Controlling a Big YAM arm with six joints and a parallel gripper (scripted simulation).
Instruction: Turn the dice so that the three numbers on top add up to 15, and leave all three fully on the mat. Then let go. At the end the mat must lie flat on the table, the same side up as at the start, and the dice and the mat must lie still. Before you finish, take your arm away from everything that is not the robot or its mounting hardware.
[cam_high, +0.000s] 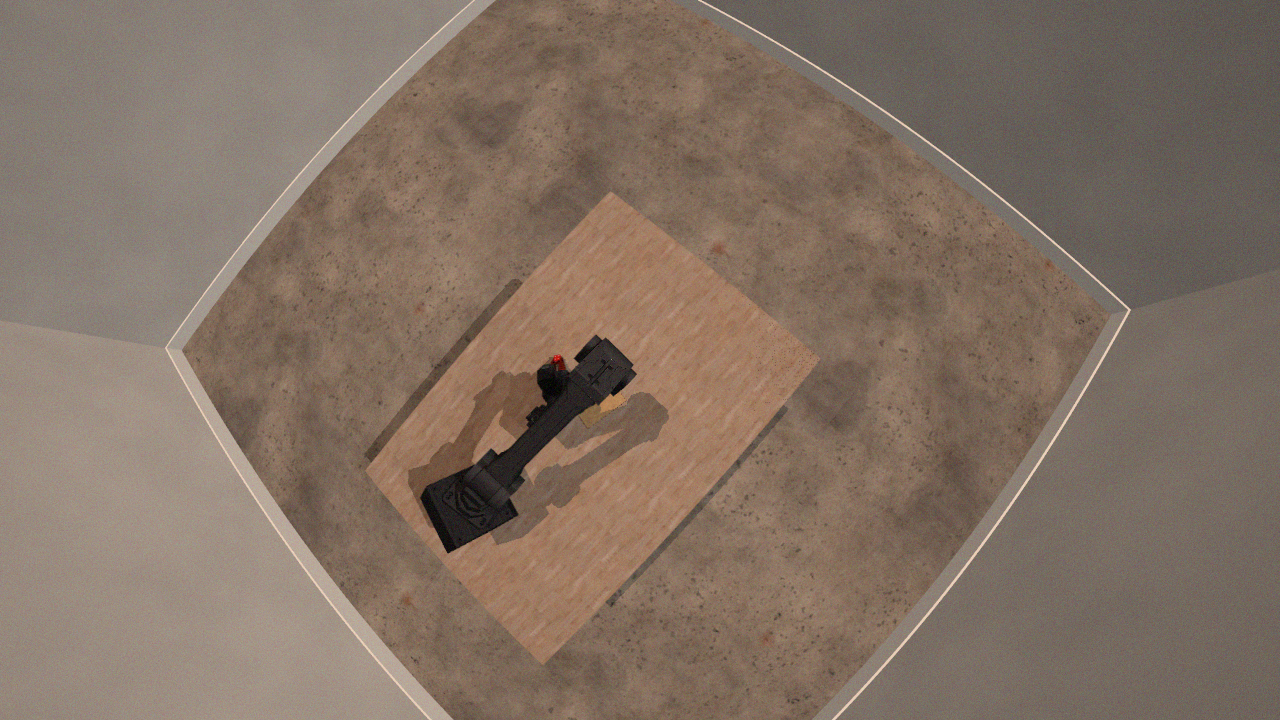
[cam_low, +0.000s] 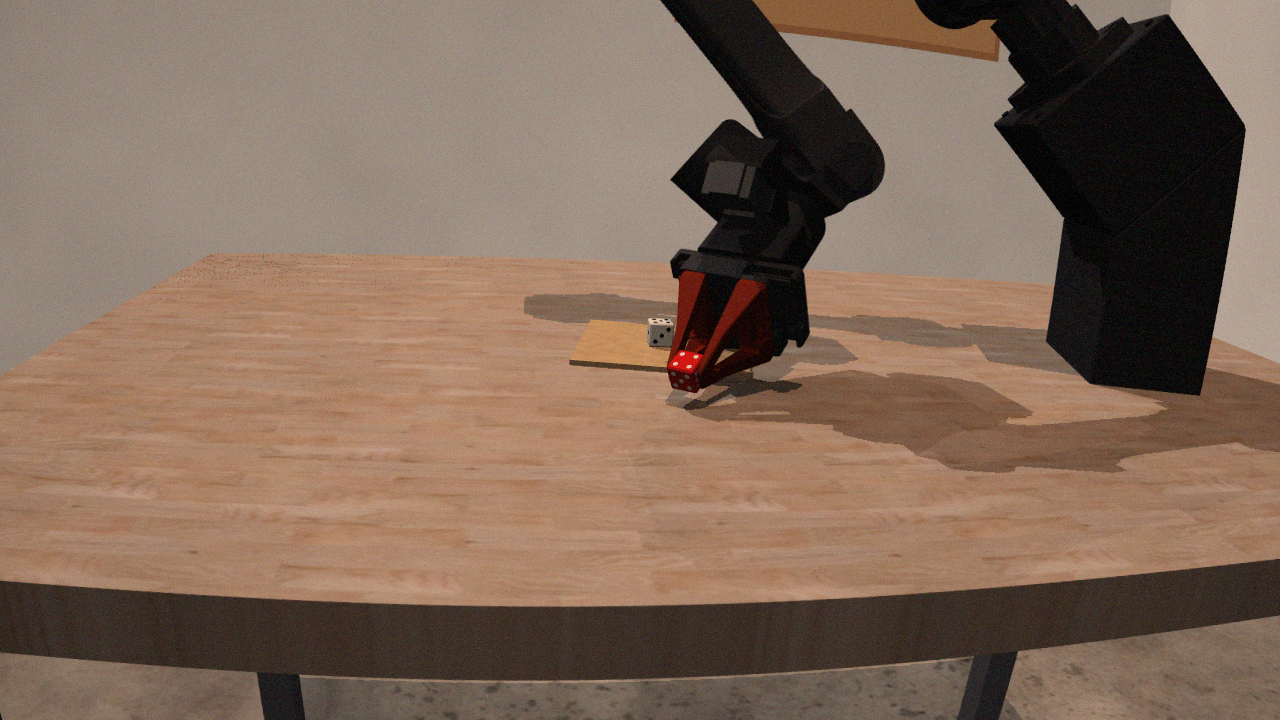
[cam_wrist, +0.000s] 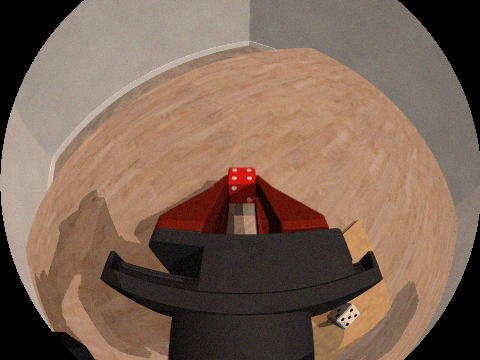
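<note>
Right now my hand is right at the red die. Round my hand: tan mat: 5 cm behind, 14 cm to the right, 2 cm below; black die: 10 cm behind, 12 cm to the right, 1 cm below; white die: 5 cm behind, 14 cm to the right, 1 cm below.
</note>
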